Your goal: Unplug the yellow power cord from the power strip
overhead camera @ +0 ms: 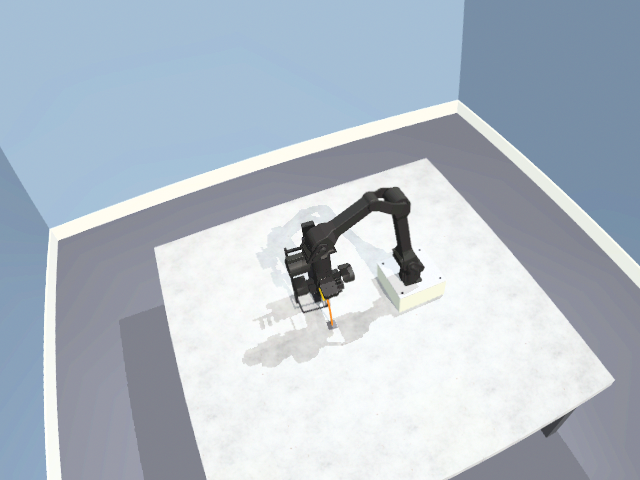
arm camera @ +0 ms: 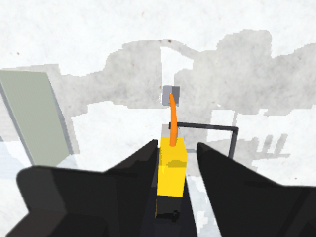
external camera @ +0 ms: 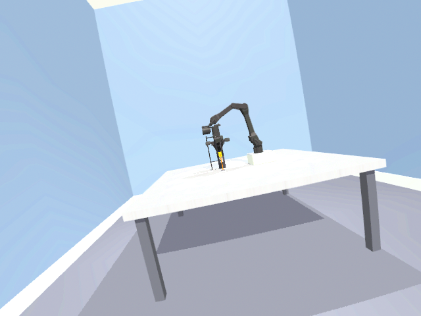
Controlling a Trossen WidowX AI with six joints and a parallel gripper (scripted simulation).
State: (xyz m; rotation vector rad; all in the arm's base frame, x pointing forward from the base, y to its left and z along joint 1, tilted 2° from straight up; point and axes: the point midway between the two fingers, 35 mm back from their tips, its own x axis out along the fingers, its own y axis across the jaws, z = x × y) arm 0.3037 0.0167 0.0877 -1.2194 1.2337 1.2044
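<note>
My gripper tip is now 5 cm to the left of the yellow plug and 1 cm above it.
</note>
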